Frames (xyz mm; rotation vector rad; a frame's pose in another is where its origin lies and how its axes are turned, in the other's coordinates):
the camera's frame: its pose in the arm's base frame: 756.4 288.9 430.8 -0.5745 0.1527 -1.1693
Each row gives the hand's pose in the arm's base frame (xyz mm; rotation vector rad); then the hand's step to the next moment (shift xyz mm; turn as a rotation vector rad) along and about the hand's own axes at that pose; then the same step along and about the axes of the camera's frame.
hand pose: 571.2 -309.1 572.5 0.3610 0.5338 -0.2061
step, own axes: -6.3 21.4 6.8 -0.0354 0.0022 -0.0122
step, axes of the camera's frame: -11.7 0.5 20.2 -0.0213 -0.0308 -0.0023
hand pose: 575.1 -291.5 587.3 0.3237 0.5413 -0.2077
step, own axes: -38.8 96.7 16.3 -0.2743 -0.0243 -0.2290
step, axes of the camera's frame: -68.3 -3.8 80.2 -0.2247 -0.2378 -0.1457
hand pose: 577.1 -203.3 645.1 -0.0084 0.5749 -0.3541
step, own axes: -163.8 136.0 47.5 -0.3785 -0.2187 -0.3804
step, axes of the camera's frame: -163.0 -57.0 133.3 -0.2027 -0.4336 -0.3267
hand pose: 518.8 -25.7 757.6 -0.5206 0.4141 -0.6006
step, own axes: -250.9 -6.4 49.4 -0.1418 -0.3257 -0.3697
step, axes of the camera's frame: -200.9 -140.3 73.4 0.0532 -0.3877 -0.3313
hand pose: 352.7 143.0 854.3 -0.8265 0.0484 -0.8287
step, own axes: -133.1 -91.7 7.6 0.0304 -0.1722 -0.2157
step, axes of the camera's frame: -105.8 -121.8 -13.1 0.1320 -0.1798 -0.1654
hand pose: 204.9 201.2 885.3 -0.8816 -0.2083 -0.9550
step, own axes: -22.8 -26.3 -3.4 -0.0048 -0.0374 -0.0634
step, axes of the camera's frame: -17.8 -27.7 -11.7 0.0262 -0.0405 -0.0558
